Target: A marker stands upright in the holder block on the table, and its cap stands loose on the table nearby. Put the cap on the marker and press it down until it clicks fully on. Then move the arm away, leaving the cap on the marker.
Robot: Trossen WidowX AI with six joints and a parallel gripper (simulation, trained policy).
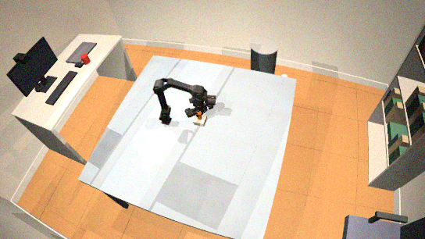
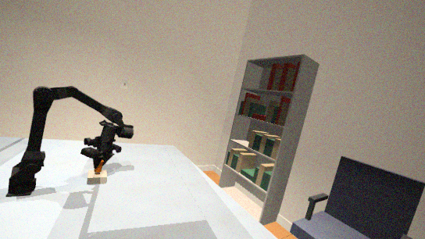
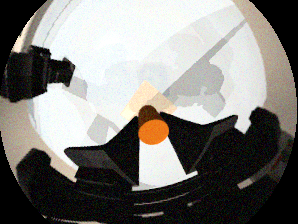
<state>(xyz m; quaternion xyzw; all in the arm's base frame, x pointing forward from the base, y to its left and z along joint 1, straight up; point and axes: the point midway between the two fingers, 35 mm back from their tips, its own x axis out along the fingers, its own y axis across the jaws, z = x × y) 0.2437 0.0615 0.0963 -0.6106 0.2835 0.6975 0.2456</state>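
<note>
Right now my gripper tip is 10 mm below the orange marker. Round my gripper tip: orange cap (10 mm above); then holder block (50 mm below).
</note>
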